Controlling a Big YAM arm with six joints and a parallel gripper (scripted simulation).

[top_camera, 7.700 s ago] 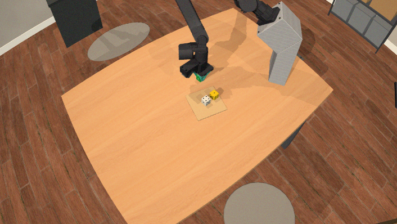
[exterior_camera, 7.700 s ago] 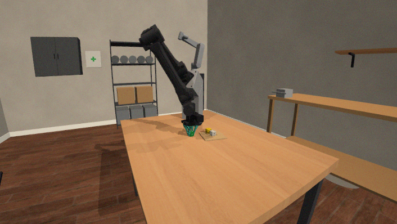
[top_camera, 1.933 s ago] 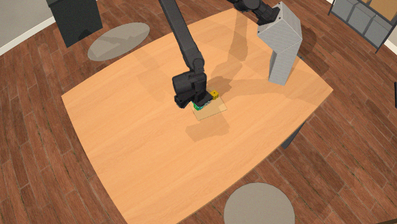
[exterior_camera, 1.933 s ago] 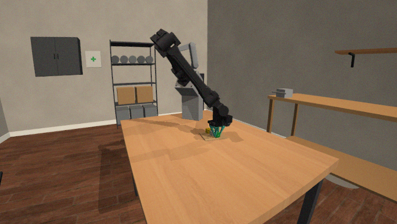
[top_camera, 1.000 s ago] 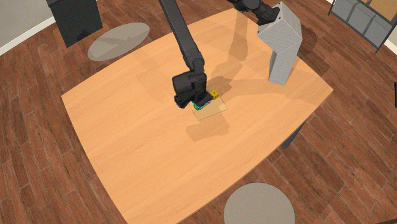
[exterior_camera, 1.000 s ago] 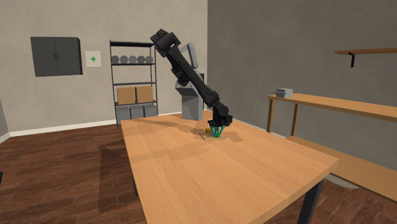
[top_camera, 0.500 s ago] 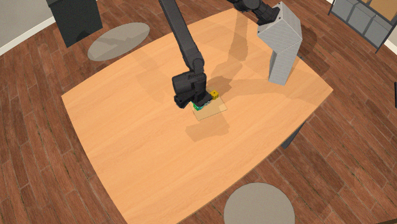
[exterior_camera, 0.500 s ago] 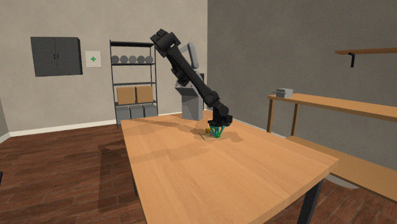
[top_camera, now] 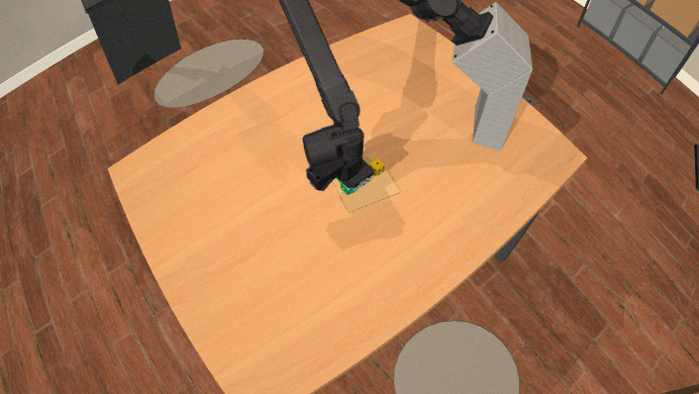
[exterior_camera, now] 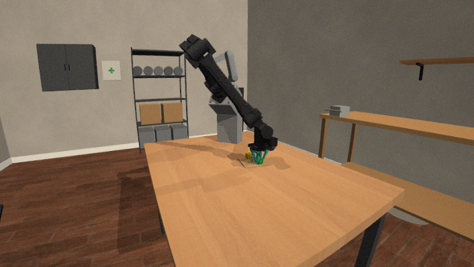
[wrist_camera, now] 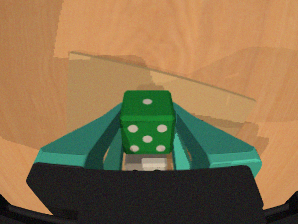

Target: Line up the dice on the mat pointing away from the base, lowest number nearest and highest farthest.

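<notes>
Now: the green die right at my hand. The rest, counted from my hand: yellow die: 90 mm behind, 30 mm to the left; then tan mat: 40 mm behind, 20 mm to the left, 20 mm below; then white die: 40 mm behind, 20 mm to the left.
</notes>
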